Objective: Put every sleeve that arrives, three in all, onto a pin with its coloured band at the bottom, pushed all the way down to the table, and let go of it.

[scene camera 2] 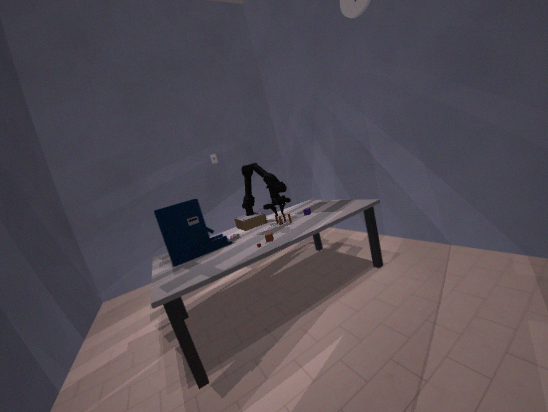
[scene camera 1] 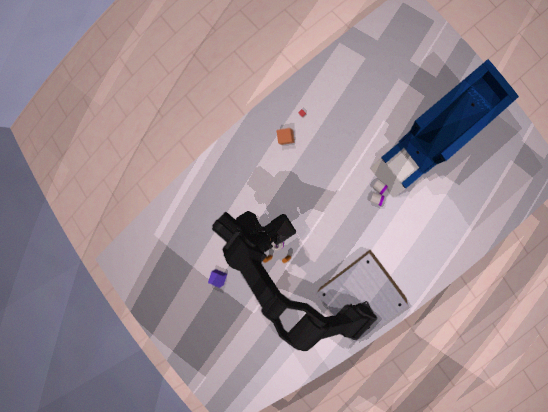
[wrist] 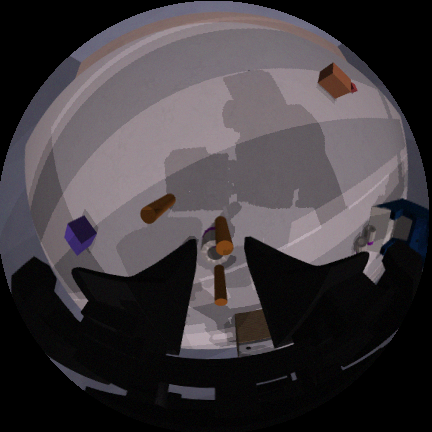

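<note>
My gripper [scene camera 1: 275, 243] [scene camera 2: 280, 215] [wrist: 220, 243] is open and empty, pointing down above the pins. In the wrist view a whitish hollow sleeve [wrist: 207, 242] is between and below the fingertips, standing roughly upright on the table with its purple band at the far, lower end. It is beside an orange-brown pin [wrist: 223, 235], which partly covers it; no pin shows in its hole. Another pin [wrist: 157, 208] stands to the left and one [wrist: 220, 287] nearer the gripper body. Two more sleeves [scene camera 1: 380, 186] [scene camera 1: 376, 199] [wrist: 370, 234] [wrist: 360, 244] with purple bands are by the blue chute's mouth.
The blue chute [scene camera 1: 425, 117] [scene camera 2: 182, 232] with a cream pad [scene camera 1: 401, 166] stands beyond the sleeves. A brown-sided box [scene camera 2: 250, 222] [wrist: 252, 325] is at the arm's base. An orange block [scene camera 1: 285, 136] [wrist: 334, 81], a small red cube [scene camera 1: 302, 113] and a purple block [scene camera 1: 217, 278] [wrist: 80, 235] lie around.
</note>
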